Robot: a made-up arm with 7 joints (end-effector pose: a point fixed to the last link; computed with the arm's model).
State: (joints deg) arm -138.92 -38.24 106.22 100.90 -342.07 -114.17 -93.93
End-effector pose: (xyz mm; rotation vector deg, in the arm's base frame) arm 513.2 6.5 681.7 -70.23 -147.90 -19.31
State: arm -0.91 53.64 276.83 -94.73 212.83 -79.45 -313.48
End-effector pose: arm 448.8 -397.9 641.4 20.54 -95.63 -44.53
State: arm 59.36 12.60 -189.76 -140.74 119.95 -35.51 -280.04
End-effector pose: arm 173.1 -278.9 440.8 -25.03 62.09 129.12
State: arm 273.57 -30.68 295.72 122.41 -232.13 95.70 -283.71
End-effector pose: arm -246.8 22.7 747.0 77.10 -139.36 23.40
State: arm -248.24 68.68 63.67 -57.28 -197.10 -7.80 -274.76
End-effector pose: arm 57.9 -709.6 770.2 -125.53 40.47 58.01
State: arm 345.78 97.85 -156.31 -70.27 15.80 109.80 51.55
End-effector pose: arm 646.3 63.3 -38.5 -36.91 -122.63 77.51
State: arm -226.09 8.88 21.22 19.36 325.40 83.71 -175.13
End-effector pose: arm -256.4 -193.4 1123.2 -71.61 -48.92 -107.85
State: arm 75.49 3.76 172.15 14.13 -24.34 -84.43 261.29
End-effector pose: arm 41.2 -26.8 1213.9 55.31 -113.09 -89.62
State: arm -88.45 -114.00 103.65 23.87 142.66 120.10 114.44
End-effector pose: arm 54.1 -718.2 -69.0 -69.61 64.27 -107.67
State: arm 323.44 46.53 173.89 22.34 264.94 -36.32 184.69
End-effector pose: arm 408.2 343.6 1080.3 53.09 144.86 -43.07
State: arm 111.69 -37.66 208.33 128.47 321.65 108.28 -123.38
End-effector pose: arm 172.4 271.3 389.3 33.44 81.52 50.60
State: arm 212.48 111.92 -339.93 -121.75 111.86 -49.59 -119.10
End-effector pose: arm -422.9 81.6 531.0 26.91 130.55 77.10
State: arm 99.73 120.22 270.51 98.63 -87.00 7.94 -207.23
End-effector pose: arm 364.3 -436.9 111.1 -105.69 -48.20 82.84
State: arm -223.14 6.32 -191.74 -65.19 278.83 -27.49 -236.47
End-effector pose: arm -251.4 -401.4 965.8 -100.96 -30.47 -34.60
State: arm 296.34 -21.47 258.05 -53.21 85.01 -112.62 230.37
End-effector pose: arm 145.9 -364.0 974.4 31.02 66.83 152.05
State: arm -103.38 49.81 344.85 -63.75 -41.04 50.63 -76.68
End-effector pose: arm -1.2 340.8 1072.6 -64.87 142.01 -34.39
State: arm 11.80 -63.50 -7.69 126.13 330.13 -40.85 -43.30
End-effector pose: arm -84.1 12.1 800.0 -138.26 -68.16 17.60
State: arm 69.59 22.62 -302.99 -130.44 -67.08 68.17 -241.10
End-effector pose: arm 267.1 114.5 625.5 -41.08 -73.72 40.56
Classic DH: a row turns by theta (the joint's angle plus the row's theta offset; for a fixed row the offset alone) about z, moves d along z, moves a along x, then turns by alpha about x. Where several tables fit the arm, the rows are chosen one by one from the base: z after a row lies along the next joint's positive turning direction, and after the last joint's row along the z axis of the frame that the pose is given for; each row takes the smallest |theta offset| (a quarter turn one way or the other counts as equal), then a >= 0, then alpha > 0; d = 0 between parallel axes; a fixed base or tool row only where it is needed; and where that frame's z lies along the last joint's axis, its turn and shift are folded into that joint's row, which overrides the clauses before.
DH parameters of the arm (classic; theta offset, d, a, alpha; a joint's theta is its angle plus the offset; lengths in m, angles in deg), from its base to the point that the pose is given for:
base (fixed): 0 0 0 180
joint 1: 0 -0.333 0 90
joint 2: 0 -0.014 0 -90
joint 3: 0 -0.499 0 90
joint 4: 0 -0.014 0 -90
joint 5: 0 -0.366 0 90
joint 6: 0 0 0 -90
joint 7: 0 -0.087 0 0

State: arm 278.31 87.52 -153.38 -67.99 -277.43 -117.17 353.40
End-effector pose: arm 295.0 585.6 114.0 -145.02 -12.85 44.79
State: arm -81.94 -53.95 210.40 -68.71 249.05 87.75 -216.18
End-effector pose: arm 203.4 -360.1 909.0 13.21 -62.40 -28.47
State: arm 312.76 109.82 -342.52 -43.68 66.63 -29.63 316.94
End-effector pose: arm 505.6 702.3 337.1 106.57 37.38 -22.60
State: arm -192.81 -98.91 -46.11 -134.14 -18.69 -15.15 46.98
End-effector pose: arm 78.4 274.9 110.9 59.33 59.61 52.11
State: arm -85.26 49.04 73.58 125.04 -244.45 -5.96 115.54
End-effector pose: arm 387.7 211.5 413.3 -51.28 -21.29 80.89
